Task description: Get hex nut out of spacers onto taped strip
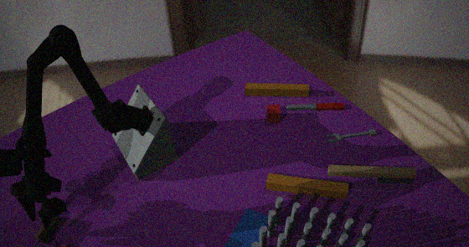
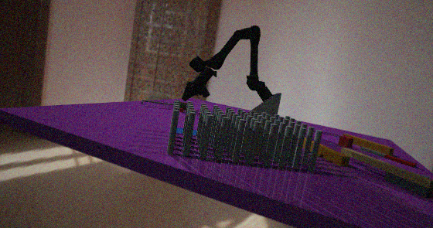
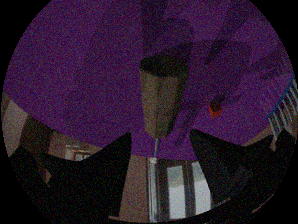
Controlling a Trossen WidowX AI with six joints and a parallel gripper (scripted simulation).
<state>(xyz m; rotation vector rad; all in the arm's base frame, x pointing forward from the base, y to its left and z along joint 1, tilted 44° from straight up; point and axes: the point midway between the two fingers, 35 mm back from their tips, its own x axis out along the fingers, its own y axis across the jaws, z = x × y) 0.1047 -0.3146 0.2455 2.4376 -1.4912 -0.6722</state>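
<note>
Right now my gripper tip is 80 mm short of the small red thing, 40 mm to the right of it and 40 mm above it. Round my gripper tip: red block 20 mm behind, 790 mm to the left, 30 mm below; then blue taped strip 340 mm ahead, 380 mm to the left, 50 mm below; then thin rod 60 mm ahead, 70 mm to the right, 40 mm below.
</note>
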